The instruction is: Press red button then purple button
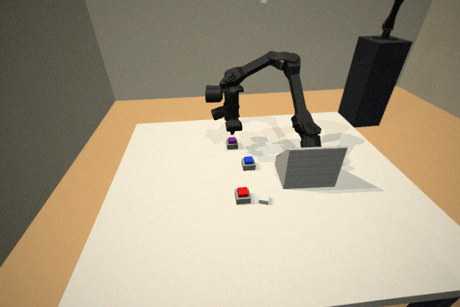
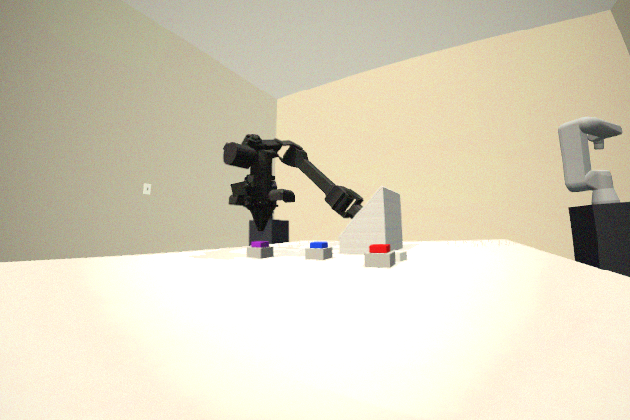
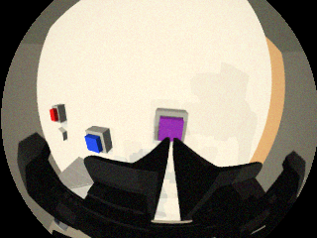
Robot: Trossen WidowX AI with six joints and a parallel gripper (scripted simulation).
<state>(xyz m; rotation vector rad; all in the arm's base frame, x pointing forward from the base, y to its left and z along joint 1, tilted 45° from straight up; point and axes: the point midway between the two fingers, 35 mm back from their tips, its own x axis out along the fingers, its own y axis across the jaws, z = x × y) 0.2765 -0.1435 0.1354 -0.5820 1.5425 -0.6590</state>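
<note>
The purple button is 30 mm below my gripper tip. From my gripper tip the other things lie so: red button: 310 mm to the left, 30 mm below, 10 mm ahead; blue button: 150 mm to the left, 50 mm behind, 30 mm below; grey block: 320 mm to the left, 60 mm below, 60 mm behind.
</note>
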